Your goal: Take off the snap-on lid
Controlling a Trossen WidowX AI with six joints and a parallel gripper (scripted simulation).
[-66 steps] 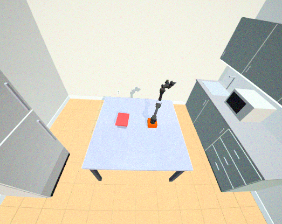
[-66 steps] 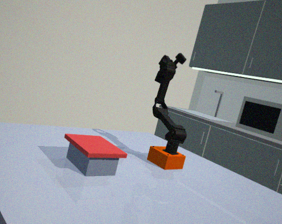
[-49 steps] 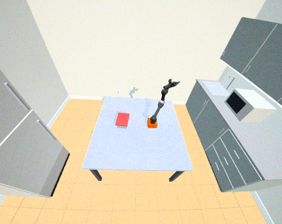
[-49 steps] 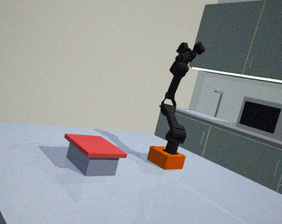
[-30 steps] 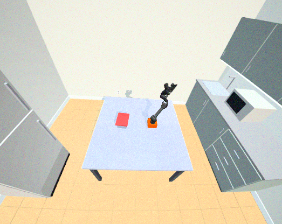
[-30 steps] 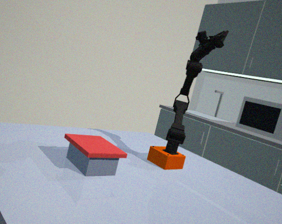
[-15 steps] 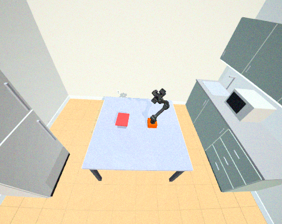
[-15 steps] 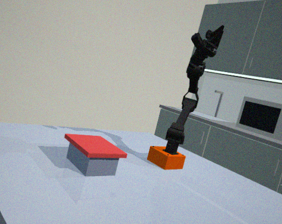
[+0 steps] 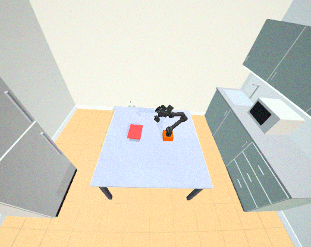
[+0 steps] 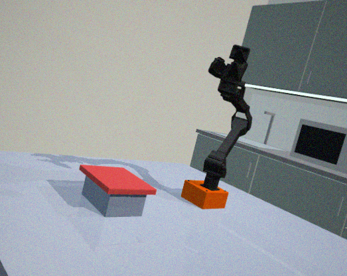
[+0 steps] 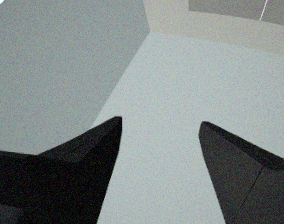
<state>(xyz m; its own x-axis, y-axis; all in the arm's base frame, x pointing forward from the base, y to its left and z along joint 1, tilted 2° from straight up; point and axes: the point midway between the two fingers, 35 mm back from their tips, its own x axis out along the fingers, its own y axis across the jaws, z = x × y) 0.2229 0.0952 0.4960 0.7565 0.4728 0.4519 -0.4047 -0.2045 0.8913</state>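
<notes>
Now: gripper tip 49 cm above the red lid, 22 cm to the left of it and 19 cm short of it. From my gripper tip the other things lie so: grey storage box 53 cm below, 22 cm to the right, 19 cm ahead.
</notes>
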